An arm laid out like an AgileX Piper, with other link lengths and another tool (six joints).
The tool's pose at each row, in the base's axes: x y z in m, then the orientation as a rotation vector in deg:
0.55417, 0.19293, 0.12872, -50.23, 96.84, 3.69
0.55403, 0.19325, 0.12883, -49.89, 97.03, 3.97
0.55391, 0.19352, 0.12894, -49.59, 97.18, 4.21
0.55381, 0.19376, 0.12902, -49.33, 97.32, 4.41
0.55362, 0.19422, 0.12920, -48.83, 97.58, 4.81
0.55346, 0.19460, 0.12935, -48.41, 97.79, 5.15
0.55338, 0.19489, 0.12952, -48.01, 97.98, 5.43
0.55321, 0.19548, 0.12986, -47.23, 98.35, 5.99
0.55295, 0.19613, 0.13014, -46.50, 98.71, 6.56
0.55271, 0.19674, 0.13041, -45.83, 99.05, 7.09
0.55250, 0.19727, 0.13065, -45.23, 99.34, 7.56
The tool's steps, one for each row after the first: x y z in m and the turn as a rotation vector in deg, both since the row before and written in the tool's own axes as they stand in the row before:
-0.00025, 0.00027, 0.00000, -0.01, 0.01, 0.41
-0.00023, 0.00022, -0.00001, 0.00, -0.01, 0.35
-0.00018, 0.00020, 0.00001, 0.01, 0.01, 0.31
-0.00037, 0.00037, 0.00000, 0.00, 0.00, 0.59
-0.00031, 0.00031, 0.00000, 0.00, -0.01, 0.50
-0.00028, 0.00020, 0.00002, 0.03, 0.00, 0.45
-0.00057, 0.00041, 0.00003, 0.04, -0.01, 0.88
-0.00053, 0.00054, 0.00000, 0.01, 0.00, 0.85
-0.00049, 0.00051, 0.00000, 0.00, 0.01, 0.79
-0.00043, 0.00045, 0.00000, 0.00, 0.00, 0.70

